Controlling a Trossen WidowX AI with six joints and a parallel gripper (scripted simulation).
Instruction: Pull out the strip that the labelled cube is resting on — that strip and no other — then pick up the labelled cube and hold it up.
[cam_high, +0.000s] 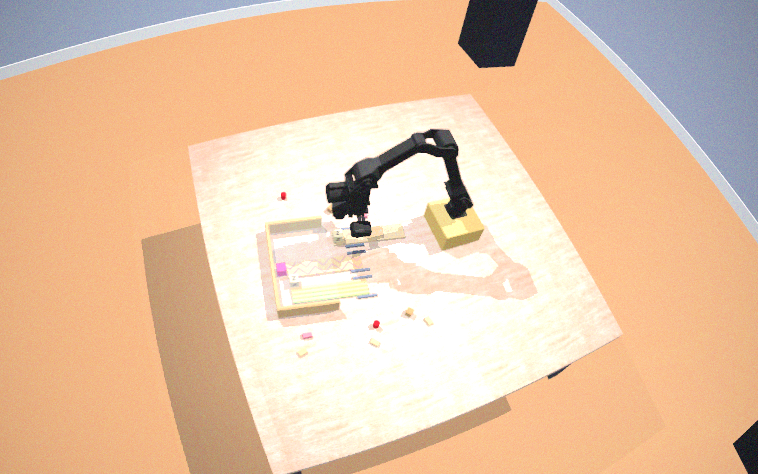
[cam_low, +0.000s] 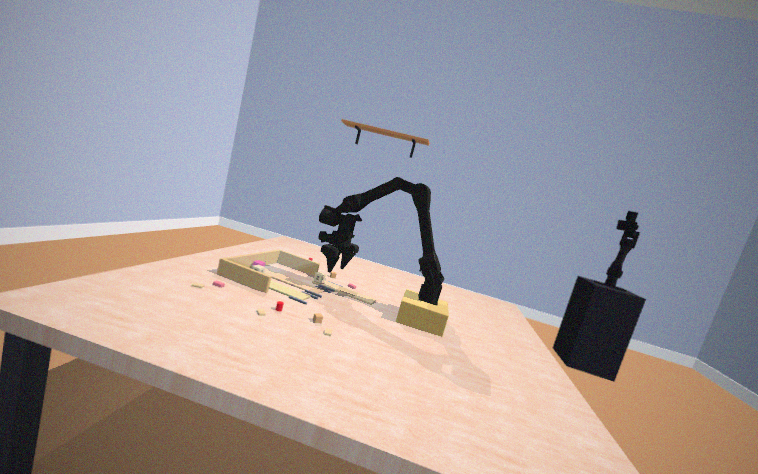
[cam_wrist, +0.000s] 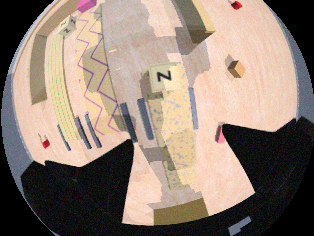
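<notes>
Now: gripper tip 6 cm above the speckled tan strip, 5 cm past it and 1 cm to the right of it.
</notes>
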